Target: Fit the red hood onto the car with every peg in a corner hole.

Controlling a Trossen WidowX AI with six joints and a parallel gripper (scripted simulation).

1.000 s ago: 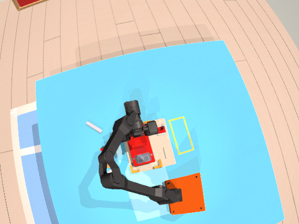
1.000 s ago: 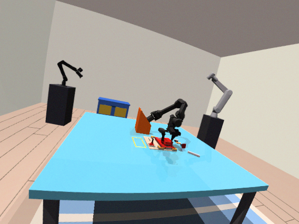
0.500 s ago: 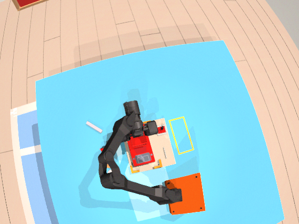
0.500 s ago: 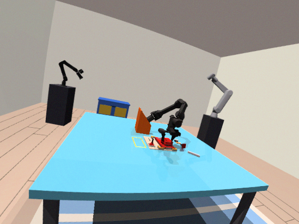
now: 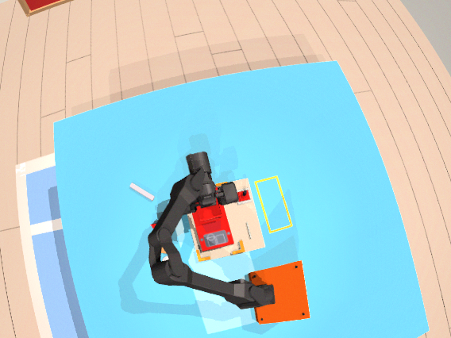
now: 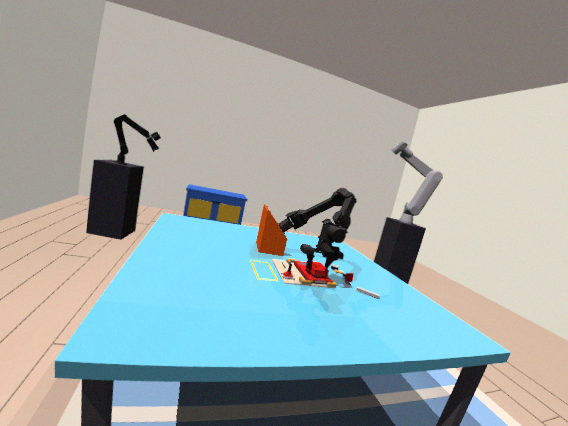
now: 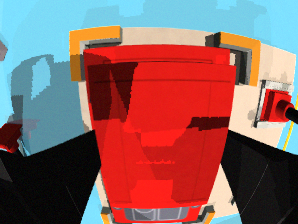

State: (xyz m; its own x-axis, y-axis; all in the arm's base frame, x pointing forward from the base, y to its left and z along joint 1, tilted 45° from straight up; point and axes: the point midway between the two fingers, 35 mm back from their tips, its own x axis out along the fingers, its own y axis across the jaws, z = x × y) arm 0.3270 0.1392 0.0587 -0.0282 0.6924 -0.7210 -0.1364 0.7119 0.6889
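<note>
Right now my gripper tip is 10 mm below the red hood. The rest, counted from my gripper tip: jig (40 mm to the right, 40 mm behind, 30 mm below); then white bar (220 mm to the left, 80 mm ahead, 40 mm below).
</note>
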